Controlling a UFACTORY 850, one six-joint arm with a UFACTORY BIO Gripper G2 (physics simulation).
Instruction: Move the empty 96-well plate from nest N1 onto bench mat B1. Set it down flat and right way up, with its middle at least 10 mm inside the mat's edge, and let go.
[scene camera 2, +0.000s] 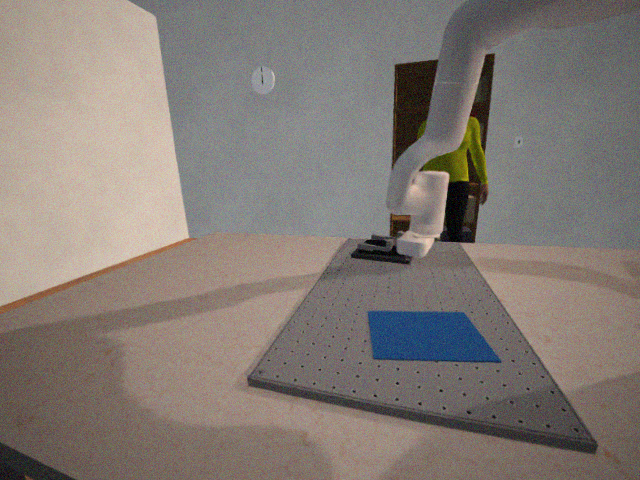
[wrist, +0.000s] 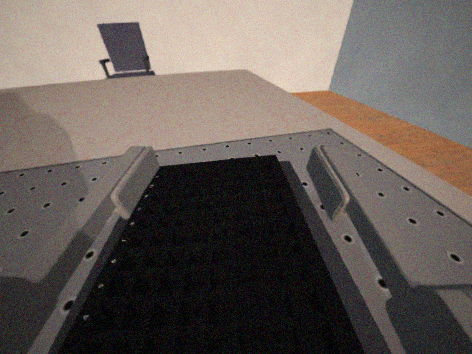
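The gripper (scene camera 2: 365, 241) is 0.84 m from the lens; a blue bench mat B1 (scene camera 2: 396, 335) is 0.46 m from the lens.
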